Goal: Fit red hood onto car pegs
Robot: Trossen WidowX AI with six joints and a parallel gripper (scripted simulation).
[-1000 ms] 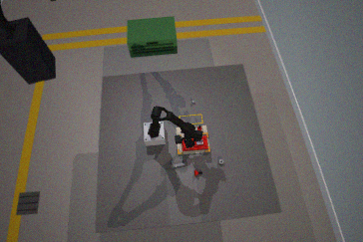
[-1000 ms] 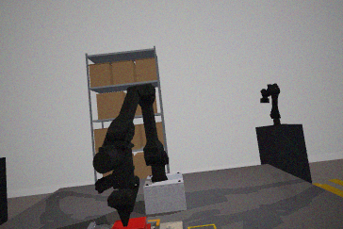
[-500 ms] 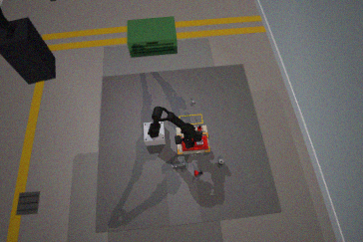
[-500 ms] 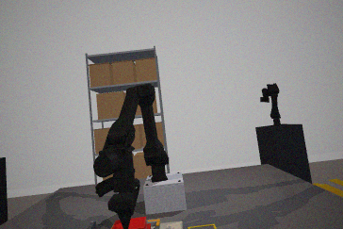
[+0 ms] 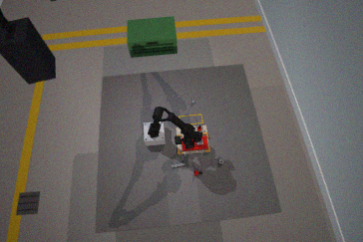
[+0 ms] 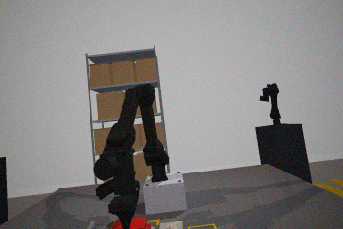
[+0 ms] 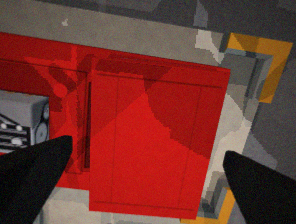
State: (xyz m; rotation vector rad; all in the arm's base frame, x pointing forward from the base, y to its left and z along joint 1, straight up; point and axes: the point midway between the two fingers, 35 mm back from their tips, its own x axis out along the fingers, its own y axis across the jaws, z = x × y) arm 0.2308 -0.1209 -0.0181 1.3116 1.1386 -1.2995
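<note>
Right now the red hood is 10 mm below my gripper tip. The rest, counted from my gripper tip: grey wheel (210 mm ahead, 200 mm to the right, 40 mm below); then grey engine block (100 mm ahead, 20 mm below, 10 mm to the right).
</note>
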